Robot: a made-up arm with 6 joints. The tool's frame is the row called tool.
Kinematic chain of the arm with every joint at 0, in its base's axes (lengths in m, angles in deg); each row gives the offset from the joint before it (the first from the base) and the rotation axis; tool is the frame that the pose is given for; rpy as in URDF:
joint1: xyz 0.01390 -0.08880 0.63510 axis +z
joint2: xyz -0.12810 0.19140 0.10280 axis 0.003 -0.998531 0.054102
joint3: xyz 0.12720 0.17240 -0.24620 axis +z
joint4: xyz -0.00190 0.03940 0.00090 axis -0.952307 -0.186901 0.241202
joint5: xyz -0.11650 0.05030 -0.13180 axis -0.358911 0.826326 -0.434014
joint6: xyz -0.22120 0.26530 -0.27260 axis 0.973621 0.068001 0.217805
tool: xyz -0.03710 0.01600 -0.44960 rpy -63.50 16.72 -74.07
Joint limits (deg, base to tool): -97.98..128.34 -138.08..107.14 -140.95..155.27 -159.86..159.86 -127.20..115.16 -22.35..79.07
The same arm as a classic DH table. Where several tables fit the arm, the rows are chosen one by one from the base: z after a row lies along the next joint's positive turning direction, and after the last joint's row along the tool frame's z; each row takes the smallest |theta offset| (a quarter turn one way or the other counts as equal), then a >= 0, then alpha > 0; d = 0 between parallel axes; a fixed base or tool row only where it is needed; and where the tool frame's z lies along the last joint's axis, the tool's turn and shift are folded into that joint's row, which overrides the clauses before.
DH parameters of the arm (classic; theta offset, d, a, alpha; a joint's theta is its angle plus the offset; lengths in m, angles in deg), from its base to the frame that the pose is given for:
base (fixed): -81.1 0 0.0899 0
joint1: 81.28 0.7483 -0.1275 86.9
joint2: 0 -0.3643 0.1277 -86.9
joint3: -79.07 -0.2346 -0.039 76.04
joint4: -62.01 0.0526 0.1015 85.26
joint5: -21.39 0.5093 0.0958 112.82
joint6: -82.23 1.5079 -0.1301 13.21
tool (fixed): 34.88 -1.8003 0 0
Joint limits (deg, base to tool): -97.98..128.34 -138.08..107.14 -140.95..155.27 -159.86..159.86 -127.2..115.16 -22.35..79.07

